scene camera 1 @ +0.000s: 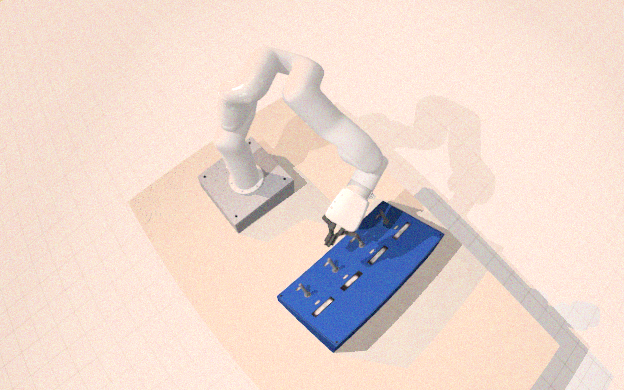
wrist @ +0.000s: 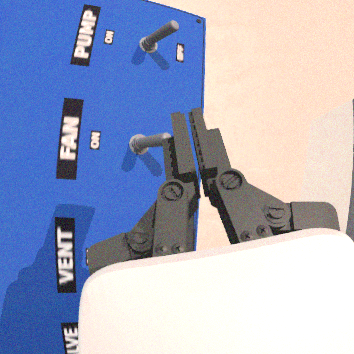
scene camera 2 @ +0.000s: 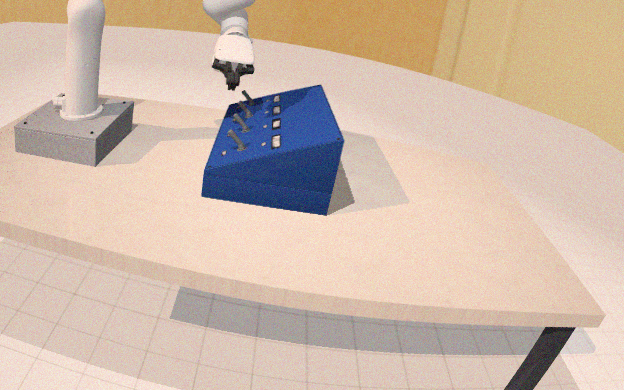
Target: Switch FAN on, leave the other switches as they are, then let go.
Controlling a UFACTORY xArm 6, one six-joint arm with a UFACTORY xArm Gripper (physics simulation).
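Frame: origin at the arm's base, x right, y down, z ahead, level; millimetres.
Where they show: gripper, fingertip midpoint: (scene camera 1: 326, 245) (wrist: 188, 127) (scene camera 2: 232, 86); arm's base, link origin: (scene camera 1: 246, 179) (scene camera 2: 81, 112).
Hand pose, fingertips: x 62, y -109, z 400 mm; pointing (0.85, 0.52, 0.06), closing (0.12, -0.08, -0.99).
Things, the pixels of their top centre, and the offset from my fingertips. Level surfaces: height alone.
- FAN lever, top centre: (wrist: 148, 136) (scene camera 2: 241, 114) (scene camera 1: 332, 261) dx +10, dy +62, dz +32 mm
- PUMP lever, top centre: (wrist: 158, 21) (scene camera 2: 237, 130) (scene camera 1: 303, 287) dx +129, dy +62, dz +17 mm
- VENT lever, top centre: (scene camera 2: 245, 101) (scene camera 1: 359, 236) dx -109, dy +62, dz +47 mm
- VALVE lever, top centre: (scene camera 2: 248, 90) (scene camera 1: 384, 213) dx -228, dy +62, dz +63 mm
- table, surface height: dy +190 mm
The blue switch panel (scene camera 1: 362, 305) (scene camera 2: 272, 172) (wrist: 30, 150) stands on the table with four grey levers. The FAN lever (scene camera 1: 332, 265) (scene camera 2: 241, 123) (wrist: 151, 142) leans away from its ON mark, towards the panel edge on the OFF side; its OFF mark is hidden. The PUMP lever (scene camera 1: 304, 290) (scene camera 2: 237, 140) (wrist: 160, 35) leans to OFF. My gripper (scene camera 1: 328, 243) (scene camera 2: 232, 87) (wrist: 188, 127) is shut and empty, above the panel's lever-side edge. In the wrist view one finger overlaps the tip of the FAN lever; contact cannot be told.
The VENT lever (scene camera 1: 358, 240) (scene camera 2: 244, 109) and the VALVE lever (scene camera 1: 384, 217) (scene camera 2: 248, 97) stand farther along the row; both are hidden in the wrist view. The grey robot base (scene camera 1: 225, 200) (scene camera 2: 55, 142) is on the table (scene camera 2: 400, 260), on the panel's lever side.
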